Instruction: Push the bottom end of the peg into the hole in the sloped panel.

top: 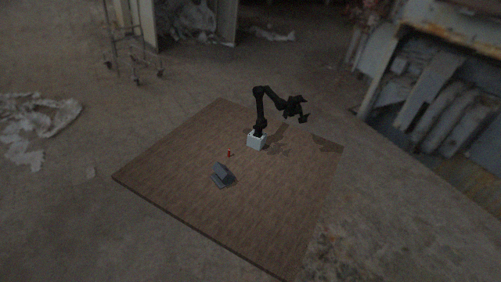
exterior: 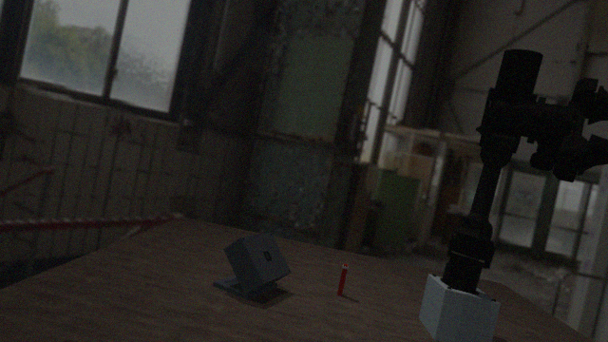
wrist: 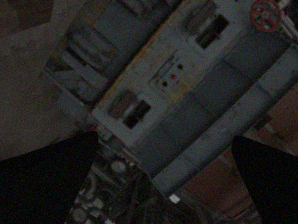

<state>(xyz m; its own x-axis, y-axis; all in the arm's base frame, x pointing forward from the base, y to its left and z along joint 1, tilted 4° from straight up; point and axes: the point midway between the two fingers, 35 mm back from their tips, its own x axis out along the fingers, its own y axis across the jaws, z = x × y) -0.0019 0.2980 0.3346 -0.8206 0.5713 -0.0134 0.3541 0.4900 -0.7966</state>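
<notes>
Now: gripper tip 280 mm short of the red square-sided peg, 440 mm to the left of it and 390 mm above it. Also, from my gripper tip: grey sloped panel 500 mm ahead, 380 mm to the right, 380 mm below.
</notes>
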